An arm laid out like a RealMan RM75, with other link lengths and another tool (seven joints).
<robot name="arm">
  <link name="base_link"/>
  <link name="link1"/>
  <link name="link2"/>
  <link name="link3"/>
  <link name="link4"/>
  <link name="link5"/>
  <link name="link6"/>
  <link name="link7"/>
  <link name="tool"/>
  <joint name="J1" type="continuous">
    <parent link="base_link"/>
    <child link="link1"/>
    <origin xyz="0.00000 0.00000 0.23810"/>
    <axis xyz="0 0 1"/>
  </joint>
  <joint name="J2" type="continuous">
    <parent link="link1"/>
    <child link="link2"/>
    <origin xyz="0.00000 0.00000 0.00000" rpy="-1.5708 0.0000 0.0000"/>
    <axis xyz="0 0 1"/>
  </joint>
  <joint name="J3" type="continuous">
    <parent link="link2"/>
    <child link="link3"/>
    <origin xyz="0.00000 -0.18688 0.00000" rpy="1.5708 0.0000 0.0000"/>
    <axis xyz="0 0 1"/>
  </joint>
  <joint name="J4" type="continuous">
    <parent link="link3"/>
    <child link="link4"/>
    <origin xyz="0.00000 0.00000 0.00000" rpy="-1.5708 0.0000 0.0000"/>
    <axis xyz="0 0 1"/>
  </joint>
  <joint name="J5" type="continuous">
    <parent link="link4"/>
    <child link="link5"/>
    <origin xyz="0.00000 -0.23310 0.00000" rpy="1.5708 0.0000 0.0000"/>
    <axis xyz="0 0 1"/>
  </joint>
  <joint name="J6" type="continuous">
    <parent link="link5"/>
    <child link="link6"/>
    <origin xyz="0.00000 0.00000 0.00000" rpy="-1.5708 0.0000 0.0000"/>
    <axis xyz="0 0 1"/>
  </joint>
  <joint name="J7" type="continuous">
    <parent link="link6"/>
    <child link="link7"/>
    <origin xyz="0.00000 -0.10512 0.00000" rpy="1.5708 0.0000 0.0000"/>
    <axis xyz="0 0 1"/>
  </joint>
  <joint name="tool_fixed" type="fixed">
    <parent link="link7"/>
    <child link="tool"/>
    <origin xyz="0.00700 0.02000 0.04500" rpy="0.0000 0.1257 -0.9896"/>
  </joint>
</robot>
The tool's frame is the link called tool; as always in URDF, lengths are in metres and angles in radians. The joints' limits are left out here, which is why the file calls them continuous.
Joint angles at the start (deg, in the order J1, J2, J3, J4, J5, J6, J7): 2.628 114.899 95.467 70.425 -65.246 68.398 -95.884
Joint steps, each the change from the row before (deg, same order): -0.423 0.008 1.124 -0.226 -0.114 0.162 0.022; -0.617 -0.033 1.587 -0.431 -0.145 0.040 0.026; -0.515 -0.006 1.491 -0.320 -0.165 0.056 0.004; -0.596 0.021 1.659 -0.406 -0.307 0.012 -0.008; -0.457 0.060 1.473 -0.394 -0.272 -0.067 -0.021; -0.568 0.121 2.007 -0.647 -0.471 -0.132 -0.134; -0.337 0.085 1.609 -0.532 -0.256 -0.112 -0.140; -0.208 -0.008 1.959 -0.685 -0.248 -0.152 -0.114; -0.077 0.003 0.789 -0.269 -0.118 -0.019 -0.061; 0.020 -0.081 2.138 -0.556 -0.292 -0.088 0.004
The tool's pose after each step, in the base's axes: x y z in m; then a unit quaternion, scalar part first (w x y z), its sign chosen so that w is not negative. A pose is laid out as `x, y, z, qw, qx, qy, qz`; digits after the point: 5 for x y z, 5 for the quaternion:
0.15193, 0.29210, 0.04662, 0.39776, -0.87308, -0.22892, 0.16464
0.16046, 0.29289, 0.05276, 0.40891, -0.87225, -0.21815, 0.15616
0.16778, 0.29348, 0.05860, 0.41918, -0.87086, -0.20934, 0.14855
0.17648, 0.29370, 0.06474, 0.43017, -0.86950, -0.19903, 0.13898
0.18400, 0.29392, 0.07004, 0.44011, -0.86793, -0.18966, 0.13051
0.19463, 0.29384, 0.07673, 0.45316, -0.86567, -0.17695, 0.11809
0.20250, 0.29387, 0.08233, 0.46391, -0.86307, -0.16734, 0.10912
0.21141, 0.29421, 0.08959, 0.47661, -0.85942, -0.15650, 0.09872
0.21488, 0.29416, 0.09245, 0.48144, -0.85790, -0.15252, 0.09471
0.22258, 0.29487, 0.10104, 0.49438, -0.85307, -0.14365, 0.08498

